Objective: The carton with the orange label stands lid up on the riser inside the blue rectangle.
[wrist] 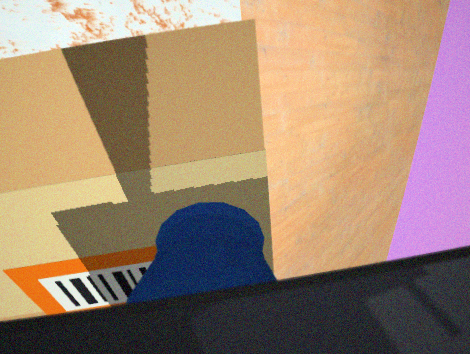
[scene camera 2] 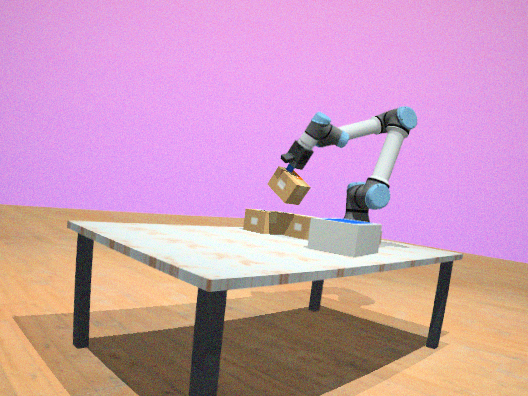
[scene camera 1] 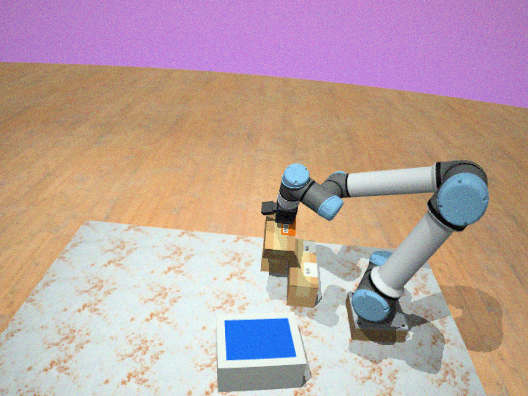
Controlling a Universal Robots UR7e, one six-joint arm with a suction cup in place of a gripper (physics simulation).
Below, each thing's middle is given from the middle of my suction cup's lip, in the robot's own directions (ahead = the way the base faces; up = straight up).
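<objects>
I can see the riser [scene camera 1: 262, 346], which is 60 mm ahead of my suction cup, 250 mm below it and 380 mm to the left of it.
</objects>
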